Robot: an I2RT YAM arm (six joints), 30 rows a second.
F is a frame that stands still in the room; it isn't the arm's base.
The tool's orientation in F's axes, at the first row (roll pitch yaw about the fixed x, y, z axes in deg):
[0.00 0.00 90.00]
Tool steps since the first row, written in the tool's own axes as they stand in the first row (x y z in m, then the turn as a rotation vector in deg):
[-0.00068 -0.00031 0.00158 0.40 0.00 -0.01]
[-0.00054 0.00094 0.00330 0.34 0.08 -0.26]
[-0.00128 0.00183 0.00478 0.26 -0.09 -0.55]
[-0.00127 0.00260 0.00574 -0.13 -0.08 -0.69]
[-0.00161 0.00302 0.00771 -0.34 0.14 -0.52]
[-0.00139 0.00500 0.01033 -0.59 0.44 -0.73]
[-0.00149 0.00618 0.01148 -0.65 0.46 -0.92]
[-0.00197 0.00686 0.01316 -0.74 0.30 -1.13]
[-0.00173 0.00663 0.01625 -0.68 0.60 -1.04]
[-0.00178 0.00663 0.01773 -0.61 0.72 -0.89]
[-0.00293 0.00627 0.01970 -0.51 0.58 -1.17]
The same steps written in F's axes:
[0.00031 -0.00068 0.00158 0.00 0.40 -0.01]
[-0.00094 -0.00054 0.00330 -0.08 0.34 -0.26]
[-0.00183 -0.00128 0.00478 0.09 0.26 -0.55]
[-0.00260 -0.00127 0.00574 0.08 -0.13 -0.69]
[-0.00302 -0.00161 0.00771 -0.14 -0.34 -0.52]
[-0.00500 -0.00139 0.01033 -0.44 -0.59 -0.73]
[-0.00618 -0.00149 0.01148 -0.46 -0.65 -0.92]
[-0.00686 -0.00197 0.01316 -0.30 -0.74 -1.13]
[-0.00663 -0.00173 0.01625 -0.60 -0.68 -1.04]
[-0.00663 -0.00178 0.01773 -0.72 -0.61 -0.89]
[-0.00627 -0.00293 0.01970 -0.58 -0.51 -1.17]

